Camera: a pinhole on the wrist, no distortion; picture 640 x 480 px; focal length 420.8 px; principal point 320.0 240.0 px. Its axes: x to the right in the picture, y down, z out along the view. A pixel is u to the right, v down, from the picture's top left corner.
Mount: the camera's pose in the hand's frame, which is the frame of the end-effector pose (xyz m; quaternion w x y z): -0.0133 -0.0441 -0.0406 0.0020 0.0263 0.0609 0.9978
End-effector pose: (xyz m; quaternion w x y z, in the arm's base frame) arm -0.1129 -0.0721 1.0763 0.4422 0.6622 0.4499 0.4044
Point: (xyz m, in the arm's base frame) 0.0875 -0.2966 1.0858
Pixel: 559.7 73.1
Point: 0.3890 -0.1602 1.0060
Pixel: 301.5 204.4
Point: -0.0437 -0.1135 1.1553
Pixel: outside the picture
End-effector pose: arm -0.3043 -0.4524 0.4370 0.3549 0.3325 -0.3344 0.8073
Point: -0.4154 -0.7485 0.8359
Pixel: 103.9 145.6
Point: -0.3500 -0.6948 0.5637
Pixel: 272.9 56.9
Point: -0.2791 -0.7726 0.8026
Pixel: 202.2 223.9
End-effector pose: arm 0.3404 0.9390 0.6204 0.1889 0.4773 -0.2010 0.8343
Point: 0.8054 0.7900 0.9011
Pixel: 327.3 373.2
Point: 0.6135 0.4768 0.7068
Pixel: 418.3 69.4
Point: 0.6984 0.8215 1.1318
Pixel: 145.7 374.2
